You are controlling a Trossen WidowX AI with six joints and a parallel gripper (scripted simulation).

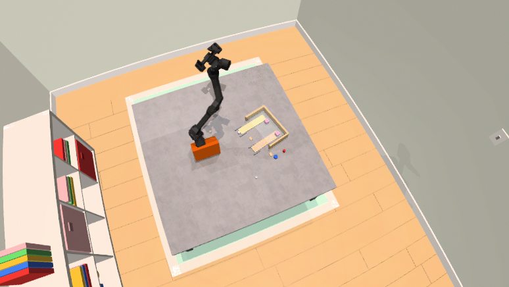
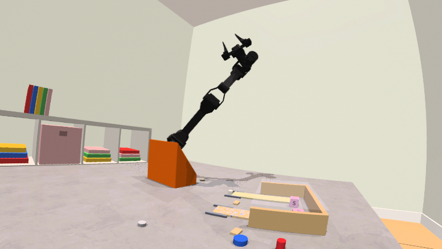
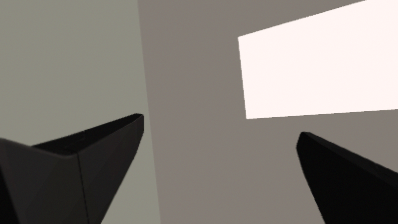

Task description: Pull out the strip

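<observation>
My gripper tip is 790 mm above the tan tile, 460 mm to the left of it and 270 mm short of it. The rest, counted from my gripper tip: red cylinder: 780 mm below, 480 mm to the right, 380 mm ahead; blue disc: 780 mm below, 490 mm to the right, 290 mm ahead.
</observation>
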